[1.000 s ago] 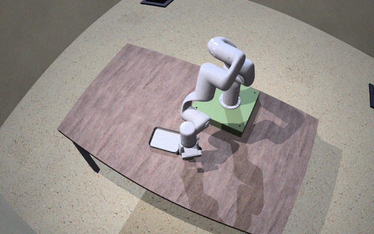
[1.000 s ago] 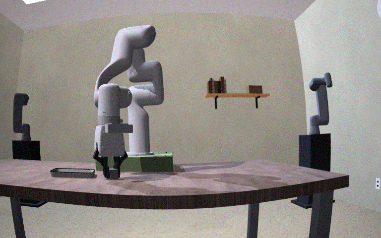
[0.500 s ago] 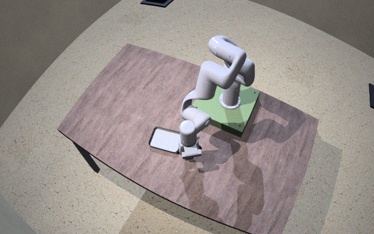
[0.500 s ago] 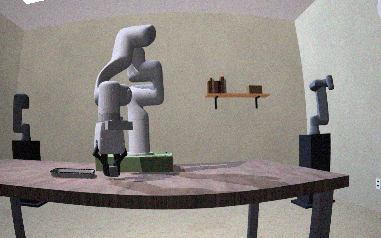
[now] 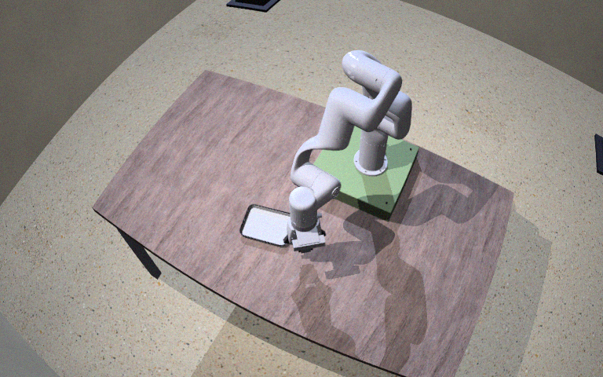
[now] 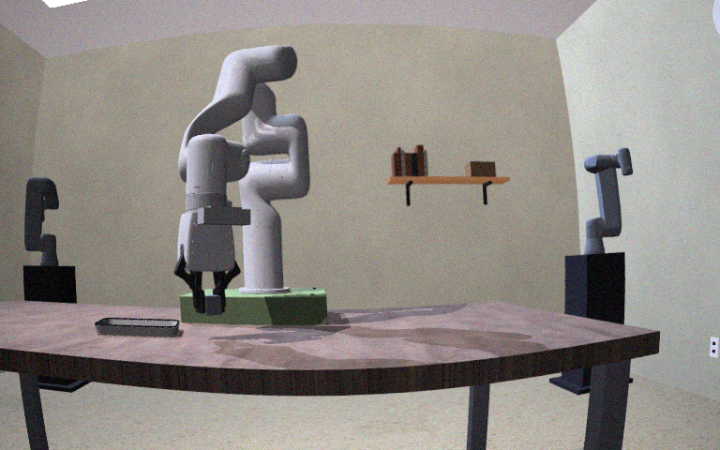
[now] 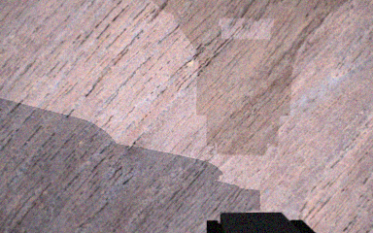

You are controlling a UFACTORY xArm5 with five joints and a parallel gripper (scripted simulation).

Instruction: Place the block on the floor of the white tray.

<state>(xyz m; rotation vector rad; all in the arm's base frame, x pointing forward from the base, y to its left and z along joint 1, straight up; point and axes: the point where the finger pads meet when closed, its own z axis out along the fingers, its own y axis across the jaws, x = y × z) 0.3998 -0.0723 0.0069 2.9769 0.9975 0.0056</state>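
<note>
Right now the white tray is 4 cm behind my hand, 16 cm to the right of it and 5 cm below it. Also, from my hand: grey block 1 cm below.
</note>
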